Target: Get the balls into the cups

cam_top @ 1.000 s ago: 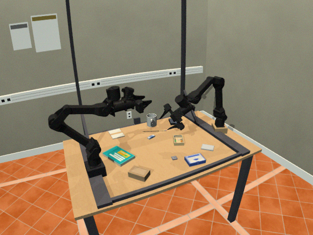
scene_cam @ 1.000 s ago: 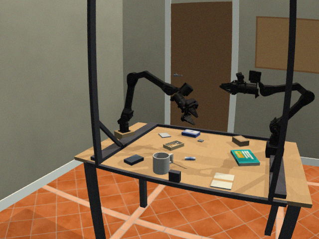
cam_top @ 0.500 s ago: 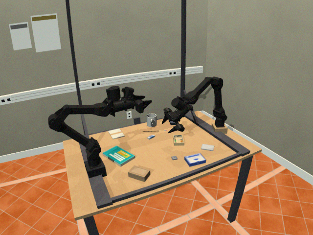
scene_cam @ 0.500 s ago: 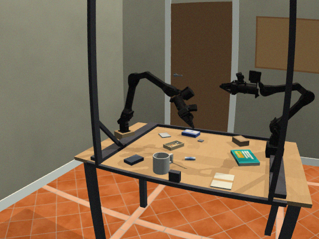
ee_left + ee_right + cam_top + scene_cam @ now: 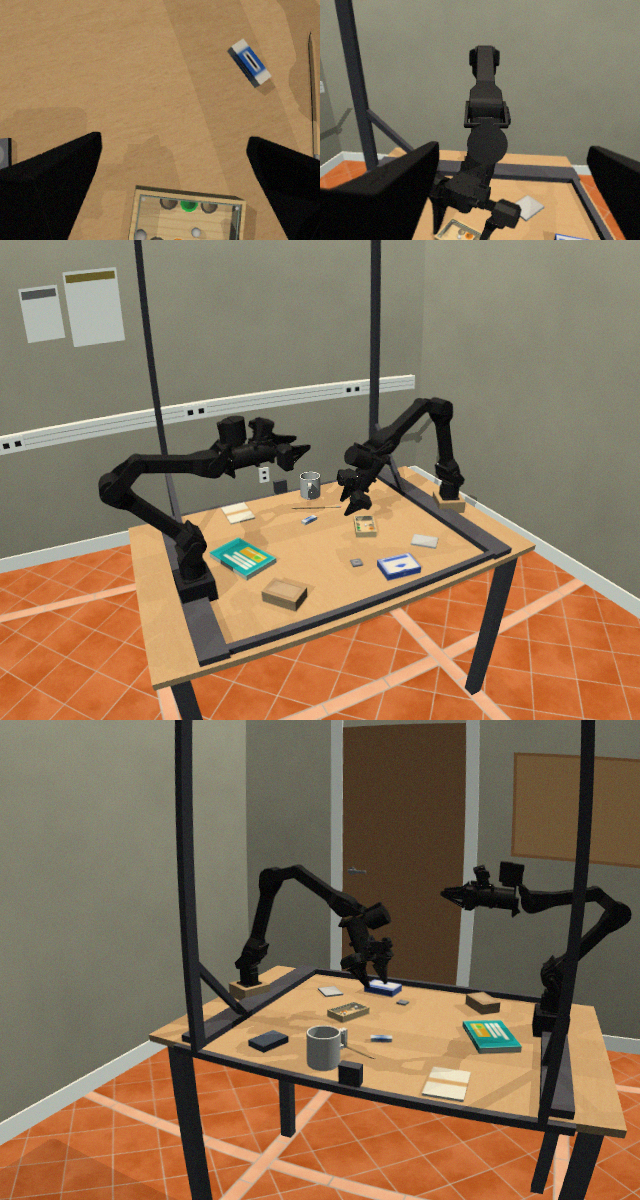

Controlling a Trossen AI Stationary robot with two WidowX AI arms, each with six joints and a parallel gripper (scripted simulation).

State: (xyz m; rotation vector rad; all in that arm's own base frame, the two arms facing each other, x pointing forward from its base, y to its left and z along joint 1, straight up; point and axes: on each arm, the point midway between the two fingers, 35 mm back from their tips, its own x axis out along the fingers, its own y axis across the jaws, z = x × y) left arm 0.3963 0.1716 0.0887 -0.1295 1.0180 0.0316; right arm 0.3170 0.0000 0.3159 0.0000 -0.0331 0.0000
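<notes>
Right now my left hand is 120 mm above the covered wooden puzzle, 70 mm to the right of it and 10 mm past it. Also, from my left hand: notepad: 340 mm behind, 270 mm to the right, 130 mm below; grey square: 150 mm ahead, 130 mm below, 70 mm to the right.
</notes>
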